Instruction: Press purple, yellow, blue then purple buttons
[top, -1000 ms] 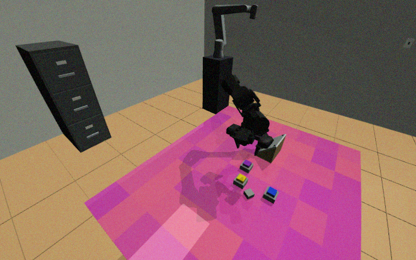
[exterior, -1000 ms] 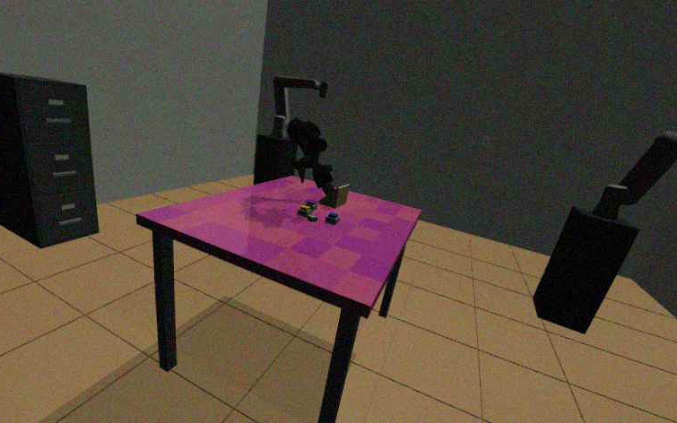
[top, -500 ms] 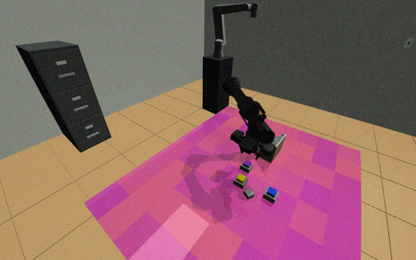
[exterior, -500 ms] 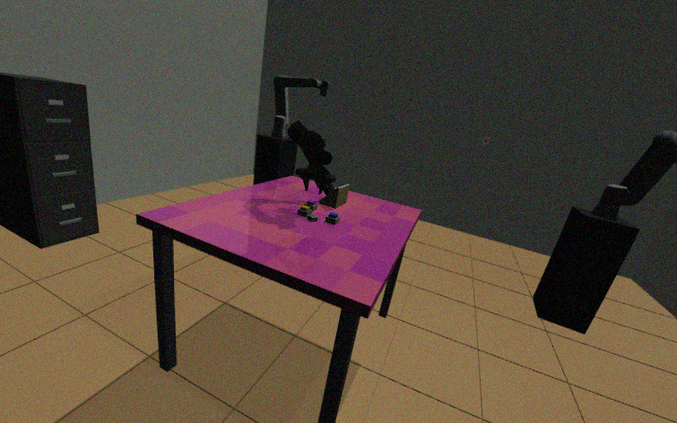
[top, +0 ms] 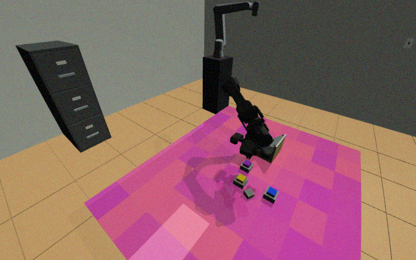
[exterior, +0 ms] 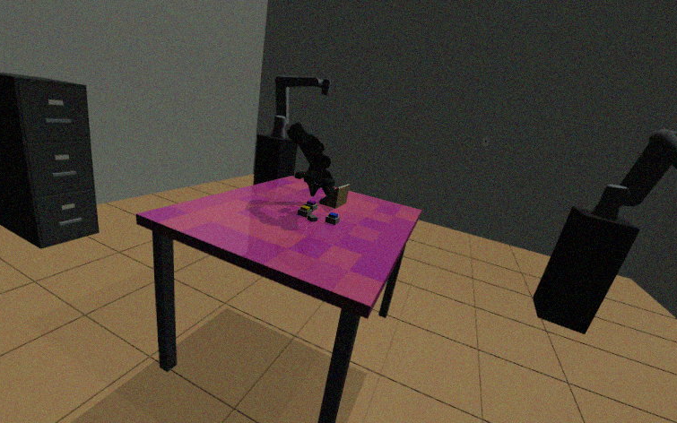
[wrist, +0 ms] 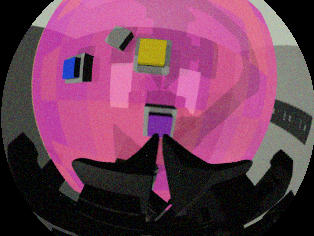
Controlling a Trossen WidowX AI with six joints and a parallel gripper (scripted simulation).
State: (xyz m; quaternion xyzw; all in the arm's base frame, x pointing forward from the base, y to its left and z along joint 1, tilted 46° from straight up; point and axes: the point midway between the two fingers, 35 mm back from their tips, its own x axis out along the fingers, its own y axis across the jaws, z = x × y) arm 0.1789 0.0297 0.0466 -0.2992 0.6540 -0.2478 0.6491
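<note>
My gripper tip is 3 cm above the purple button. Also, from my gripper tip: yellow button (9 cm ahead, 3 cm to the left, 3 cm below); then blue button (16 cm to the left, 7 cm ahead, 3 cm below); then small grey block (12 cm ahead, 9 cm to the left, 6 cm below).
</note>
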